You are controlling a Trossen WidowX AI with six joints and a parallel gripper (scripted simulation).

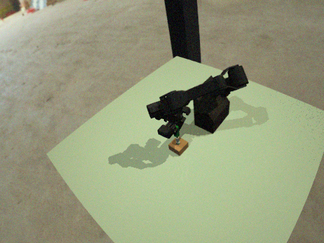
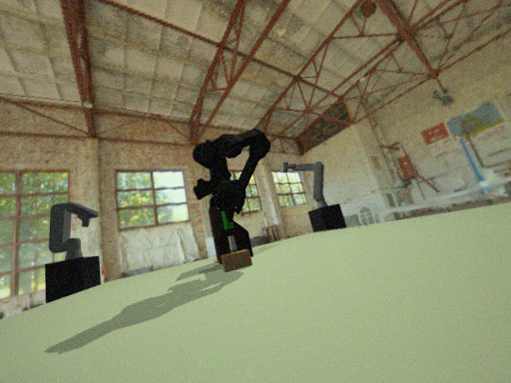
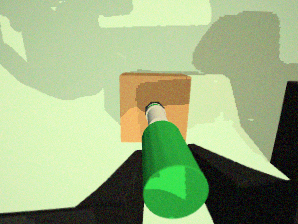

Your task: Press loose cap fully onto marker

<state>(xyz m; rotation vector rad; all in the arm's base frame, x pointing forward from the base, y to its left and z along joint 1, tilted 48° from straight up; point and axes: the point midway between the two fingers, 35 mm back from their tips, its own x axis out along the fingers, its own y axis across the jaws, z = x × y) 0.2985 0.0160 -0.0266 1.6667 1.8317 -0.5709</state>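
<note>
My gripper tip is 5 cm above the marker. The rest, counted from my gripper tip: green cap (1 cm above); then holder block (11 cm below).
</note>
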